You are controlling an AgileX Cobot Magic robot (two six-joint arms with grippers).
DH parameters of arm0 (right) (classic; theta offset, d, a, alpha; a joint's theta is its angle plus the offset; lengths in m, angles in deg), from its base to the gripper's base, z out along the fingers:
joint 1: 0 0.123 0 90
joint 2: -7.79 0 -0.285 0
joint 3: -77.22 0 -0.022 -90
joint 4: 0 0.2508 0 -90
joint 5: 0 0 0.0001 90
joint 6: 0 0.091 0 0
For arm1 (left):
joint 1: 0 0.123 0 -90
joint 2: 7.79 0 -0.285 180
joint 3: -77.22 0 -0.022 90
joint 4: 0 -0.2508 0 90
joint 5: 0 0 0.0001 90
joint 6: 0 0.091 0 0
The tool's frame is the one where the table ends.
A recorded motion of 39 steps. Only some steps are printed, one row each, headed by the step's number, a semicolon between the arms.
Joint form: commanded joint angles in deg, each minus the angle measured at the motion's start. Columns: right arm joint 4, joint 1, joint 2, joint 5, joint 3, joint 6; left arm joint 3, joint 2, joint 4, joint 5, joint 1, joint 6.
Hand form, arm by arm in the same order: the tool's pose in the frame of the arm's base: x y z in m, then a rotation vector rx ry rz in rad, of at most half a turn. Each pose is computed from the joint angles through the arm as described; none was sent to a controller.
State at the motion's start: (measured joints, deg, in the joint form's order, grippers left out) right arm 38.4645 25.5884 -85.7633 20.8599 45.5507 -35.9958; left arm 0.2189 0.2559 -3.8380 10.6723 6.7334 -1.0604
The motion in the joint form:
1: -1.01 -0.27 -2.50 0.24 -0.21 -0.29; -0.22 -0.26 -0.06 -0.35 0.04 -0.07
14: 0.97 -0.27 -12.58 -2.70 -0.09 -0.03; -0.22 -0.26 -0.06 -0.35 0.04 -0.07
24: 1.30 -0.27 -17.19 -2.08 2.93 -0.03; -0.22 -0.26 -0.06 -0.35 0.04 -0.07
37: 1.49 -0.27 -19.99 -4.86 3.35 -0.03; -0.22 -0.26 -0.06 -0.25 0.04 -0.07
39: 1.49 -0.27 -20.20 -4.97 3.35 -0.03; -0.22 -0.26 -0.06 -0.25 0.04 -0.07
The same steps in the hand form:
1: 0.2557 0.1431 0.1968 -0.6627 2.4685 0.4482; 0.0556 0.0077 0.1968 -0.0683 1.6638 0.1355
14: 0.2683 0.1469 0.1466 -0.6083 2.6158 0.4181; 0.0556 0.0077 0.1968 -0.0683 1.6638 0.1355
24: 0.2807 0.1536 0.1330 -0.6088 2.6529 0.4237; 0.0556 0.0077 0.1968 -0.0683 1.6638 0.1355
37: 0.2867 0.1535 0.1199 -0.5856 2.6598 0.3869; 0.0556 0.0077 0.1967 -0.0685 1.6655 0.1355
39: 0.2869 0.1535 0.1188 -0.5851 2.6620 0.3849; 0.0556 0.0077 0.1967 -0.0685 1.6655 0.1355

